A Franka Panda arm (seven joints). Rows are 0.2 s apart.
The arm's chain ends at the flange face. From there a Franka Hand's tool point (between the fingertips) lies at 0.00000 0.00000 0.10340 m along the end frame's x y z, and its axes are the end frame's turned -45 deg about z.
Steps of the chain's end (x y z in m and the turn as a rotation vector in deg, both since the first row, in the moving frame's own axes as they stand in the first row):
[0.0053 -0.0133 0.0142 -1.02 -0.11 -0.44]
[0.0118 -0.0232 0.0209 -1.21 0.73 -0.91]
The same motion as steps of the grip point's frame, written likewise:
[0.0117 -0.0045 0.0142 -0.64 -0.80 -0.44]
[0.0242 -0.0056 0.0209 -1.37 -0.34 -0.91]

